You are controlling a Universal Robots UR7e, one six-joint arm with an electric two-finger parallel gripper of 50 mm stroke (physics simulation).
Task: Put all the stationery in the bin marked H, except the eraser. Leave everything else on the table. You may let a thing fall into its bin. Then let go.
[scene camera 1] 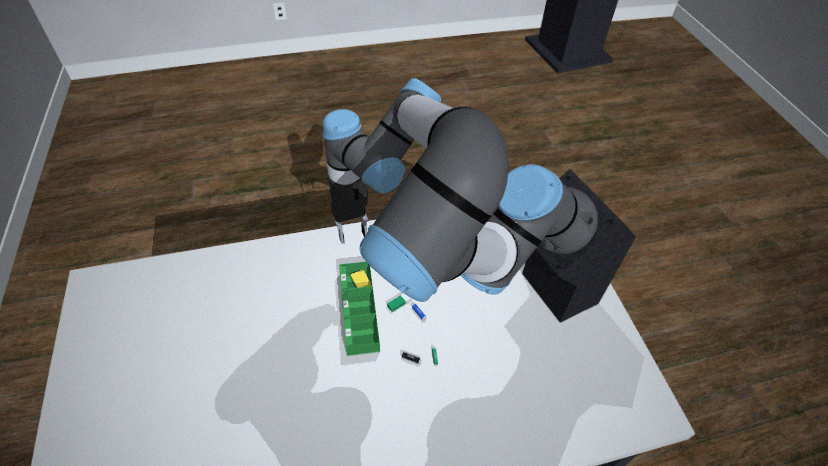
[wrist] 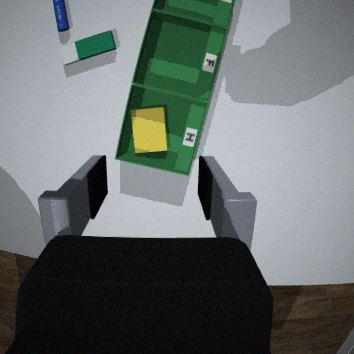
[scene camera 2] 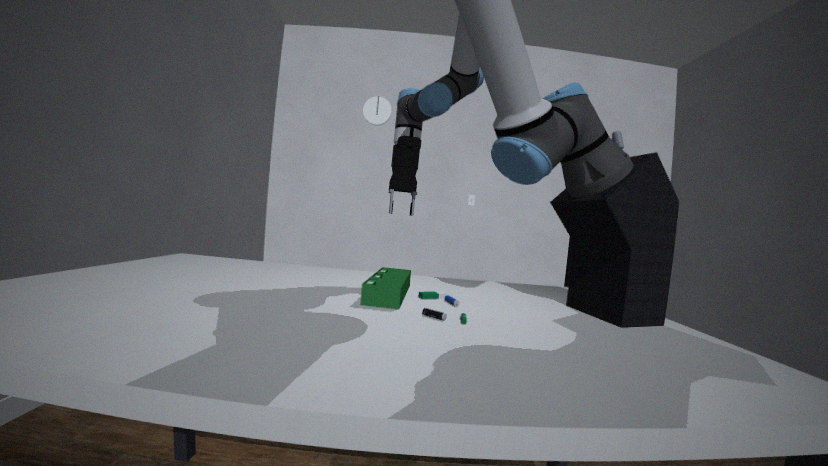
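Seen in the pictures: gripper, fingertip midpoint: (scene camera 1: 353, 237) (wrist: 151, 174) (scene camera 2: 401, 214); arm's base, link origin: (scene camera 1: 564, 221) (scene camera 2: 599, 178).
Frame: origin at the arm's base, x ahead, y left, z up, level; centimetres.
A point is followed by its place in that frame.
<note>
My gripper (scene camera 1: 353, 236) @(z -12.3, x 43.6, y -21.5 cm) (scene camera 2: 401, 213) @(z -12.3, x 43.6, y -21.5 cm) (wrist: 151, 174) @(z -12.3, x 43.6, y -21.5 cm) is open and empty, high above the table near the H end of the green bin row (scene camera 1: 362, 347) @(z -29.2, x 48.6, y -0.9 cm) (scene camera 2: 385, 291) @(z -29.0, x 47.5, y -0.6 cm). A yellow block (scene camera 1: 360, 279) @(z -30.9, x 42.8, y -21.6 cm) (wrist: 150, 131) @(z -30.8, x 42.9, y -21.9 cm) lies inside bin H (wrist: 183, 161) @(z -28.3, x 46.7, y -24.8 cm). A green block with a white end (scene camera 1: 396, 303) @(z -31.2, x 36.1, y -11.1 cm) (scene camera 2: 428, 295) @(z -31.6, x 36.3, y -10.2 cm) (wrist: 96, 45) @(z -31.2, x 36.3, y -11.7 cm), eraser-like, lies on the table beside the row. A blue cylindrical item (scene camera 1: 418, 311) @(z -31.2, x 31.5, y -6.8 cm) (scene camera 2: 451, 300) @(z -31.5, x 31.6, y -5.7 cm) (wrist: 60, 17) @(z -31.1, x 31.6, y -7.8 cm) lies near it. A black cylindrical item (scene camera 1: 410, 357) @(z -31.2, x 38.1, y 4.8 cm) (scene camera 2: 433, 314) @(z -31.7, x 38.1, y 5.4 cm) and a small green item (scene camera 1: 434, 355) @(z -31.6, x 32.2, y 6.2 cm) (scene camera 2: 463, 318) @(z -31.5, x 32.7, y 7.8 cm) lie farther along.
Bin F (wrist: 175, 45) @(z -31.8, x 45.5, y -11.6 cm) adjoins bin H, and a third bin (scene camera 1: 362, 336) @(z -31.9, x 47.4, y -5.2 cm) is at the other end; its letter is unreadable. The white table (scene camera 1: 144, 347) @(z -32.6, x 100.2, y -21.3 cm) (scene camera 2: 324, 416) @(z -32.9, x 55.0, y 36.8 cm) carries the arm's shadows. The dark robot pedestal (scene camera 1: 570, 283) @(z -17.0, x -2.7, y 6.6 cm) (scene camera 2: 648, 243) @(z -14.0, x -7.6, y 8.3 cm) stands at the table's right edge.
</note>
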